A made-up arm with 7 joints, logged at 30 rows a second.
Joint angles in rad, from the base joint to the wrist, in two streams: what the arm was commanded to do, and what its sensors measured. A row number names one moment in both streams.
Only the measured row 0 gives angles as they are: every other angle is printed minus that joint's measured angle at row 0.
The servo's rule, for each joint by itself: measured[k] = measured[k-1] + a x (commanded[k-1-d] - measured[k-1]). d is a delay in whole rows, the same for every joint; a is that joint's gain. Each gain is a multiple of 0.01, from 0.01 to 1. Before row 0 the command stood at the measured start. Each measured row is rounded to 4 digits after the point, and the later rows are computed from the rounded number. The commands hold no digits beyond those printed.
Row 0, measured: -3.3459 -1.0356 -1.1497 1.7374 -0.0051 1.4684 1.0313
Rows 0 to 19, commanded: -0.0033 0.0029 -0.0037 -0.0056 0.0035 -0.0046 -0.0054; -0.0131 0.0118 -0.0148 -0.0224 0.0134 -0.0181 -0.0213; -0.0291 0.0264 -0.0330 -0.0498 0.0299 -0.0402 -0.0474; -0.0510 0.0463 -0.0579 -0.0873 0.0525 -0.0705 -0.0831; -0.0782 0.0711 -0.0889 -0.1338 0.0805 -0.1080 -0.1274; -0.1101 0.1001 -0.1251 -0.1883 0.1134 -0.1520 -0.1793; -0.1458 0.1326 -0.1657 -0.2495 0.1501 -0.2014 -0.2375; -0.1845 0.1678 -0.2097 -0.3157 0.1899 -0.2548 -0.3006; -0.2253 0.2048 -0.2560 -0.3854 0.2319 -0.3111 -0.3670; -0.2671 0.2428 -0.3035 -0.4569 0.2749 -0.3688 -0.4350; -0.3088 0.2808 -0.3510 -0.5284 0.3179 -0.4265 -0.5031; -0.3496 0.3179 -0.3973 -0.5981 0.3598 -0.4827 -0.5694; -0.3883 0.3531 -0.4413 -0.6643 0.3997 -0.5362 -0.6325; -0.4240 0.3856 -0.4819 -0.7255 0.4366 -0.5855 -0.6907; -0.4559 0.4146 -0.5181 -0.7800 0.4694 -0.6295 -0.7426; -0.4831 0.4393 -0.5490 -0.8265 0.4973 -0.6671 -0.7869; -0.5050 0.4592 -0.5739 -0.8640 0.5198 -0.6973 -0.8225; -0.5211 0.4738 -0.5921 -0.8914 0.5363 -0.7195 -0.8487; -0.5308 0.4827 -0.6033 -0.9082 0.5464 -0.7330 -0.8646; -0.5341 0.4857 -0.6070 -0.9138 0.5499 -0.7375 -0.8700
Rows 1 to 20, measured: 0.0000 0.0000 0.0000 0.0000 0.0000 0.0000 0.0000; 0.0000 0.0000 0.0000 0.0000 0.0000 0.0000 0.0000; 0.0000 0.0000 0.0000 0.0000 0.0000 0.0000 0.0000; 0.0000 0.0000 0.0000 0.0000 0.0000 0.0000 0.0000; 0.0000 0.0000 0.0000 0.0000 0.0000 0.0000 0.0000; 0.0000 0.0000 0.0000 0.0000 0.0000 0.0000 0.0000; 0.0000 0.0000 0.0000 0.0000 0.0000 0.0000 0.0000; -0.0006 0.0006 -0.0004 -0.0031 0.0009 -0.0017 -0.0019; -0.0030 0.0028 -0.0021 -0.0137 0.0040 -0.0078 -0.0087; -0.0080 0.0075 -0.0058 -0.0336 0.0105 -0.0198 -0.0222; -0.0162 0.0153 -0.0121 -0.0631 0.0210 -0.0386 -0.0435; -0.0280 0.0265 -0.0213 -0.1020 0.0359 -0.0643 -0.0729; -0.0436 0.0412 -0.0338 -0.1495 0.0553 -0.0967 -0.1101; -0.0630 0.0595 -0.0496 -0.2045 0.0790 -0.1354 -0.1547; -0.0861 0.0812 -0.0688 -0.2657 0.1067 -0.1796 -0.2058; -0.1125 0.1059 -0.0913 -0.3315 0.1380 -0.2283 -0.2622; -0.1419 0.1333 -0.1168 -0.4005 0.1722 -0.2803 -0.3227; -0.1736 0.1628 -0.1449 -0.4708 0.2086 -0.3344 -0.3858; -0.2070 0.1938 -0.1752 -0.5408 0.2464 -0.3893 -0.4501; -0.2414 0.2257 -0.2071 -0.6087 0.2847 -0.4437 -0.5139
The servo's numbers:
d 7
a 0.19 0.20 0.12 0.55 0.25 0.37 0.35

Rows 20 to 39, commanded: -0.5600 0.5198 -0.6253 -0.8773 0.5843 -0.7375 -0.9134; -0.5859 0.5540 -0.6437 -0.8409 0.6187 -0.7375 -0.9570; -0.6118 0.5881 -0.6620 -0.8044 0.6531 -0.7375 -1.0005; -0.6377 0.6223 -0.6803 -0.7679 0.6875 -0.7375 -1.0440; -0.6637 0.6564 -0.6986 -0.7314 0.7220 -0.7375 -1.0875; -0.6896 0.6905 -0.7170 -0.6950 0.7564 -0.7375 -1.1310; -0.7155 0.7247 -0.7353 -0.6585 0.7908 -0.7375 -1.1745; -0.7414 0.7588 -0.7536 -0.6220 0.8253 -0.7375 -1.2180; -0.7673 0.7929 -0.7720 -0.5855 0.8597 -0.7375 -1.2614; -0.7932 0.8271 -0.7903 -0.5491 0.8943 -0.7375 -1.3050; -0.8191 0.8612 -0.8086 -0.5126 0.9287 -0.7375 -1.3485; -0.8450 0.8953 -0.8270 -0.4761 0.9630 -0.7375 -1.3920; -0.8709 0.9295 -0.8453 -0.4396 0.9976 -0.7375 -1.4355; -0.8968 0.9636 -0.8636 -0.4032 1.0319 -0.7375 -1.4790; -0.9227 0.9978 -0.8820 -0.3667 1.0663 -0.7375 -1.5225; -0.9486 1.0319 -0.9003 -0.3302 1.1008 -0.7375 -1.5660; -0.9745 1.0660 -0.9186 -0.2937 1.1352 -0.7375 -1.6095; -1.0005 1.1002 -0.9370 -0.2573 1.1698 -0.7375 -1.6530; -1.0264 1.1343 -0.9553 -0.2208 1.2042 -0.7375 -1.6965; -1.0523 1.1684 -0.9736 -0.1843 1.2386 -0.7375 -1.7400
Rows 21 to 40, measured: -0.2761 0.2577 -0.2401 -0.6729 0.3227 -0.4962 -0.5758; -0.3103 0.2891 -0.2735 -0.7318 0.3594 -0.5455 -0.6342; -0.3431 0.3191 -0.3066 -0.7839 0.3939 -0.5905 -0.6876; -0.3739 0.3471 -0.3387 -0.8280 0.4254 -0.6300 -0.7348; -0.4019 0.3724 -0.3691 -0.8629 0.4531 -0.6631 -0.7747; -0.4264 0.3945 -0.3972 -0.8878 0.4764 -0.6890 -0.8062; -0.4469 0.4127 -0.4224 -0.9021 0.4948 -0.7069 -0.8285; -0.4684 0.4341 -0.4467 -0.8885 0.5172 -0.7182 -0.8582; -0.4907 0.4581 -0.4703 -0.8623 0.5426 -0.7253 -0.8928; -0.5137 0.4841 -0.4933 -0.8305 0.5702 -0.7298 -0.9305; -0.5373 0.5117 -0.5157 -0.7961 0.5995 -0.7326 -0.9702; -0.5613 0.5406 -0.5376 -0.7605 0.6301 -0.7344 -1.0113; -0.5857 0.5706 -0.5591 -0.7245 0.6617 -0.7355 -1.0532; -0.6104 0.6014 -0.5802 -0.6882 0.6940 -0.7362 -1.0957; -0.6353 0.6329 -0.6010 -0.6518 0.7268 -0.7367 -1.1385; -0.6604 0.6649 -0.6215 -0.6153 0.7600 -0.7370 -1.1815; -0.6856 0.6973 -0.6418 -0.5789 0.7936 -0.7372 -1.2247; -0.7110 0.7301 -0.6618 -0.5424 0.8274 -0.7373 -1.2680; -0.7365 0.7631 -0.6816 -0.5059 0.8613 -0.7374 -1.3114; -0.7620 0.7964 -0.7012 -0.4694 0.8954 -0.7374 -1.3548
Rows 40 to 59, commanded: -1.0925 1.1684 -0.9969 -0.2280 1.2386 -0.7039 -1.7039; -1.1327 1.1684 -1.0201 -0.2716 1.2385 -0.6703 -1.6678; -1.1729 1.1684 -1.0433 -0.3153 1.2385 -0.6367 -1.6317; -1.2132 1.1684 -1.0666 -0.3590 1.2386 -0.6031 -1.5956; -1.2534 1.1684 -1.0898 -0.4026 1.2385 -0.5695 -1.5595; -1.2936 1.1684 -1.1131 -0.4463 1.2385 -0.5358 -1.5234; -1.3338 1.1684 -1.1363 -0.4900 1.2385 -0.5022 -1.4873; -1.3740 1.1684 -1.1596 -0.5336 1.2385 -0.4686 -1.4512; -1.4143 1.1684 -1.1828 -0.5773 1.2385 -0.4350 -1.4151; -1.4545 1.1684 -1.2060 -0.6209 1.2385 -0.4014 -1.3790; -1.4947 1.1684 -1.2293 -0.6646 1.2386 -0.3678 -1.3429; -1.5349 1.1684 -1.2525 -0.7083 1.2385 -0.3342 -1.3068; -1.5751 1.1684 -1.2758 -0.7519 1.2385 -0.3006 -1.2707; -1.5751 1.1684 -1.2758 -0.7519 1.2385 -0.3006 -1.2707; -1.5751 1.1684 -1.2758 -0.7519 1.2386 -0.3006 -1.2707; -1.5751 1.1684 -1.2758 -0.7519 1.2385 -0.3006 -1.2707; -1.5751 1.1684 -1.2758 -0.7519 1.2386 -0.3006 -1.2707; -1.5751 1.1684 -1.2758 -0.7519 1.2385 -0.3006 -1.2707; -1.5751 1.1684 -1.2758 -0.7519 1.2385 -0.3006 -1.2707; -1.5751 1.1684 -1.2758 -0.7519 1.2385 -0.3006 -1.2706
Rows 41 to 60, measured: -0.7876 0.8298 -0.7207 -0.4330 0.9295 -0.7374 -1.3983; -0.8133 0.8634 -0.7401 -0.3965 0.9637 -0.7374 -1.4418; -0.8390 0.8971 -0.7593 -0.3600 0.9980 -0.7374 -1.4853; -0.8647 0.9309 -0.7784 -0.3235 1.0323 -0.7374 -1.5288; -0.8905 0.9648 -0.7974 -0.2871 1.0667 -0.7374 -1.5723; -0.9163 0.9987 -0.8163 -0.2506 1.1011 -0.7374 -1.6158; -0.9421 1.0326 -0.8352 -0.2141 1.1355 -0.7374 -1.6593; -0.9707 1.0598 -0.8546 -0.2217 1.1613 -0.7250 -1.6749; -1.0015 1.0815 -0.8745 -0.2491 1.1806 -0.7048 -1.6724; -1.0341 1.0989 -0.8948 -0.2855 1.1951 -0.6796 -1.6582; -1.0681 1.1128 -0.9154 -0.3259 1.2060 -0.6513 -1.6363; -1.1033 1.1239 -0.9363 -0.3681 1.2141 -0.6210 -1.6094; -1.1395 1.1328 -0.9575 -0.4111 1.2202 -0.5895 -1.5793; -1.1764 1.1399 -0.9790 -0.4545 1.2248 -0.5572 -1.5471; -1.2139 1.1456 -1.0007 -0.4980 1.2282 -0.5244 -1.5135; -1.2520 1.1502 -1.0226 -0.5416 1.2308 -0.4913 -1.4791; -1.2905 1.1538 -1.0446 -0.5852 1.2327 -0.4580 -1.4441; -1.3293 1.1567 -1.0668 -0.6289 1.2342 -0.4246 -1.4087; -1.3684 1.1590 -1.0891 -0.6726 1.2353 -0.3912 -1.3730; -1.4077 1.1609 -1.1115 -0.7162 1.2361 -0.3577 -1.3372
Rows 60 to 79, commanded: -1.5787 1.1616 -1.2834 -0.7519 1.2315 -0.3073 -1.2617; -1.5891 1.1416 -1.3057 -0.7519 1.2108 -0.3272 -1.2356; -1.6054 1.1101 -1.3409 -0.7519 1.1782 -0.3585 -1.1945; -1.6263 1.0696 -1.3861 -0.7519 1.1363 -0.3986 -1.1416; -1.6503 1.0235 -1.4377 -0.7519 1.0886 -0.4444 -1.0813; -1.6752 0.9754 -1.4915 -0.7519 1.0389 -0.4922 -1.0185; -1.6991 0.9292 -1.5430 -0.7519 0.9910 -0.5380 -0.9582; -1.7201 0.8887 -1.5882 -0.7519 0.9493 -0.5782 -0.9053; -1.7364 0.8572 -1.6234 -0.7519 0.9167 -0.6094 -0.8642; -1.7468 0.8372 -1.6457 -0.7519 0.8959 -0.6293 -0.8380; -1.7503 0.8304 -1.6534 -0.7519 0.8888 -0.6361 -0.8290; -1.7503 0.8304 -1.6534 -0.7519 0.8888 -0.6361 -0.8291; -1.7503 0.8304 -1.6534 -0.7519 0.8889 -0.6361 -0.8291; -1.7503 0.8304 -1.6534 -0.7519 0.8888 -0.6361 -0.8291; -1.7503 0.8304 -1.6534 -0.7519 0.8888 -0.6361 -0.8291; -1.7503 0.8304 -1.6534 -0.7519 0.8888 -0.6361 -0.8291; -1.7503 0.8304 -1.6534 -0.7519 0.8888 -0.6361 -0.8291; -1.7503 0.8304 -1.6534 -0.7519 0.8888 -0.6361 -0.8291; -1.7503 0.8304 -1.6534 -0.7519 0.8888 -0.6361 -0.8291; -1.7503 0.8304 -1.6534 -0.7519 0.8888 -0.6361 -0.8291
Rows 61 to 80, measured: -1.4395 1.1624 -1.1312 -0.7358 1.2367 -0.3366 -1.3139; -1.4653 1.1636 -1.1486 -0.7447 1.2372 -0.3233 -1.2988; -1.4862 1.1646 -1.1639 -0.7487 1.2375 -0.3149 -1.2890; -1.5031 1.1654 -1.1773 -0.7505 1.2378 -0.3096 -1.2826; -1.5168 1.1660 -1.1891 -0.7513 1.2380 -0.3063 -1.2784; -1.5279 1.1665 -1.1995 -0.7516 1.2381 -0.3042 -1.2757; -1.5369 1.1669 -1.2087 -0.7518 1.2382 -0.3029 -1.2739; -1.5448 1.1658 -1.2177 -0.7519 1.2365 -0.3045 -1.2696; -1.5532 1.1610 -1.2283 -0.7519 1.2301 -0.3129 -1.2577; -1.5631 1.1508 -1.2418 -0.7519 1.2171 -0.3298 -1.2356; -1.5751 1.1346 -1.2591 -0.7519 1.1969 -0.3553 -1.2027; -1.5894 1.1124 -1.2805 -0.7519 1.1698 -0.3883 -1.1602; -1.6057 1.0850 -1.3058 -0.7519 1.1371 -0.4267 -1.1106; -1.6234 1.0538 -1.3343 -0.7519 1.1006 -0.4679 -1.0573; -1.6418 1.0208 -1.3648 -0.7519 1.0628 -0.5087 -1.0041; -1.6598 0.9881 -1.3958 -0.7519 1.0263 -0.5460 -0.9551; -1.6763 0.9579 -1.4258 -0.7519 0.9937 -0.5768 -0.9141; -1.6904 0.9324 -1.4531 -0.7519 0.9675 -0.5987 -0.8843; -1.7018 0.9120 -1.4771 -0.7519 0.9478 -0.6125 -0.8650; -1.7110 0.8957 -1.4983 -0.7519 0.9331 -0.6212 -0.8524
